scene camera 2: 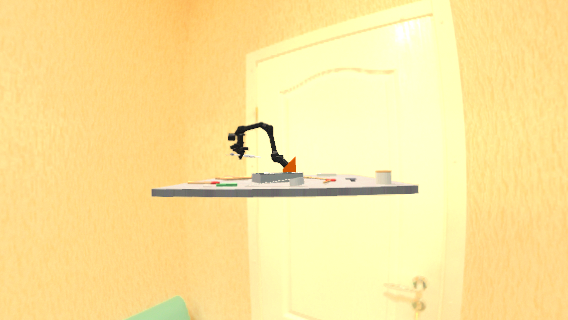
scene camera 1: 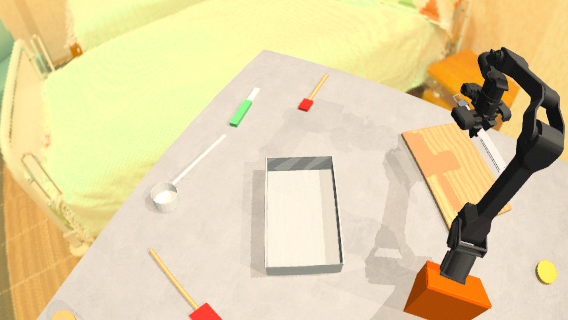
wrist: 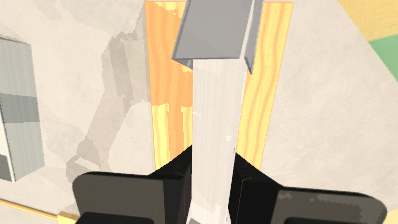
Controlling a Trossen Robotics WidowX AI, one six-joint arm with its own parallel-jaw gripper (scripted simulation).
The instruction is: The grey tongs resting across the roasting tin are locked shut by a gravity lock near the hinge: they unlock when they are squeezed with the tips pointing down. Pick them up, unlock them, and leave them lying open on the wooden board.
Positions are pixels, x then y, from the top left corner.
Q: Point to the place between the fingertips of the gripper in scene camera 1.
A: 472, 136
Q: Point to a wooden board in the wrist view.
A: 171, 84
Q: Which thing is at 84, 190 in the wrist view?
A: The gripper.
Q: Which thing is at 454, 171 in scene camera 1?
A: A wooden board.
